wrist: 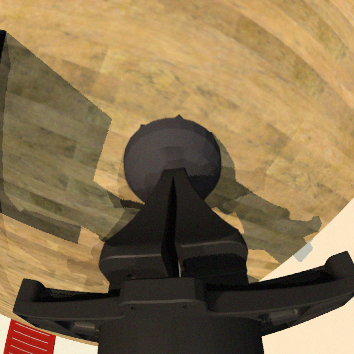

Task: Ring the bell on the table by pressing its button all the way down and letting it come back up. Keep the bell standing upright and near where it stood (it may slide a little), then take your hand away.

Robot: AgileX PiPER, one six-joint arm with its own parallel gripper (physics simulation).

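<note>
The bell (165, 145) is a dark, rounded dome standing upright on the wooden table (225, 60), in the middle of the wrist view. My gripper (175, 181) is shut, its two black fingertips together and empty. The tips overlap the near part of the dome, at or just above its top. The bell's button does not show; the fingertips hide the place where they meet the dome, so I cannot tell how far it is pressed.
A black object (2, 45) stands at the left edge and a broad shadow lies beside it. A red striped item (30, 337) shows at the bottom left. The table's edge runs along the lower right, with pale floor beyond.
</note>
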